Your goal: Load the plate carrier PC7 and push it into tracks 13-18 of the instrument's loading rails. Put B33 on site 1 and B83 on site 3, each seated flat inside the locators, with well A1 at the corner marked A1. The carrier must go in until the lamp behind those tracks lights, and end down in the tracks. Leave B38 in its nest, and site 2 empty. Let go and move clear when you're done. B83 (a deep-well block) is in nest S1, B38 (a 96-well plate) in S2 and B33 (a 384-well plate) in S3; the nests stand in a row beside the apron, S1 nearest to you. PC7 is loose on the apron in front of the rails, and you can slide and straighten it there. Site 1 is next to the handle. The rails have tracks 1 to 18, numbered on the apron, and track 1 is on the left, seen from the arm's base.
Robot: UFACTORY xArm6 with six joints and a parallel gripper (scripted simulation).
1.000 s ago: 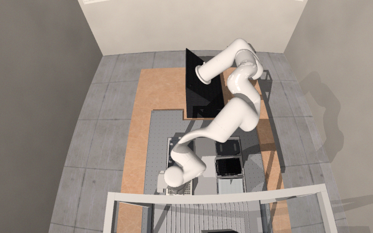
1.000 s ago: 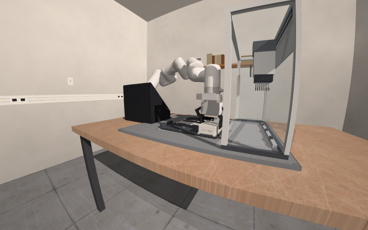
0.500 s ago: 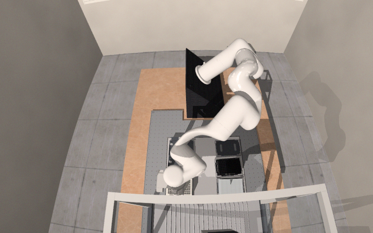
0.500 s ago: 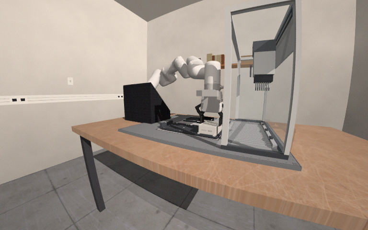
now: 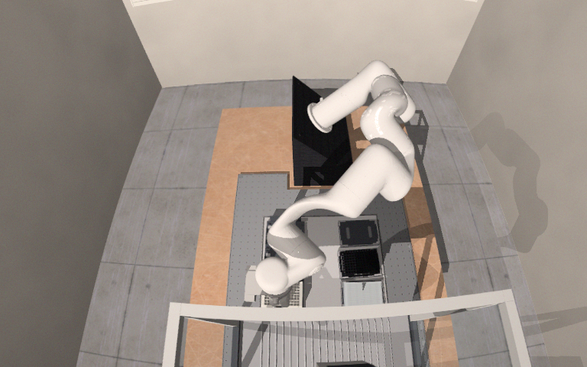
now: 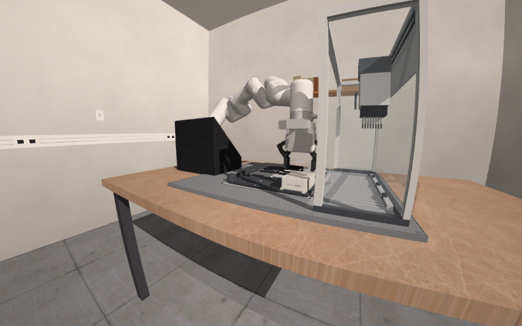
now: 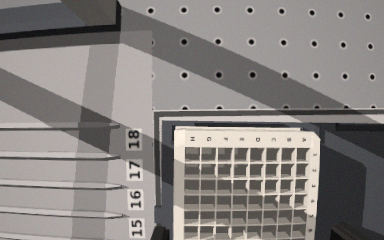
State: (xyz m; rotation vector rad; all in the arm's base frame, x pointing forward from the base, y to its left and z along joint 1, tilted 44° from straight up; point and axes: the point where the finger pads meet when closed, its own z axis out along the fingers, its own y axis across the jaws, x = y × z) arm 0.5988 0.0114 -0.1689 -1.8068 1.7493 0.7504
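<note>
The nest S3 is 260 mm to the left of my hand, 70 mm below it and 10 mm behind it. The rest, counted from my hand: post (170 mm above, 140 mm to the right, 100 mm ahead); then black plate B38 (250 mm to the left, 120 mm behind, 60 mm below); then plate carrier PC7 (110 mm behind, 60 mm below).
</note>
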